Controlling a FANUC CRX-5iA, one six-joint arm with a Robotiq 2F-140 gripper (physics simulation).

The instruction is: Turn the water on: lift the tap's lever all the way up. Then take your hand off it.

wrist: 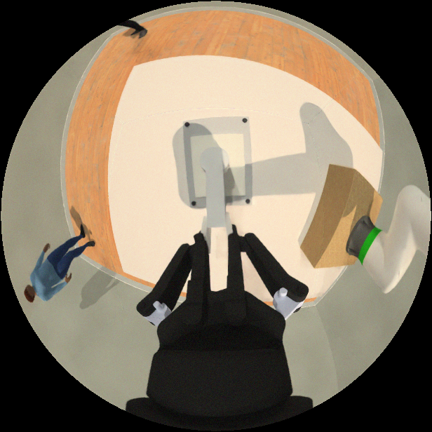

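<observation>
The tap's lever (216,190) is a light grey bar. It runs from a rounded grey top toward my fingers, above a square grey base plate (248,172) with dark screws at its corners. My gripper (217,221) is shut on the free end of the lever, with one fingertip at each side of it. The fingers stand a little apart, with the lever's end between their light pads. The tap's body below the lever is mostly hidden by it. The lever's exact tilt is hard to tell from above.
A brown box-shaped block (325,215) stands at the right, with the white arm (400,245) and its green ring beside it. A person in blue (47,277) is beyond the orange wooden floor at the left. Dark legs (136,29) show at the top left.
</observation>
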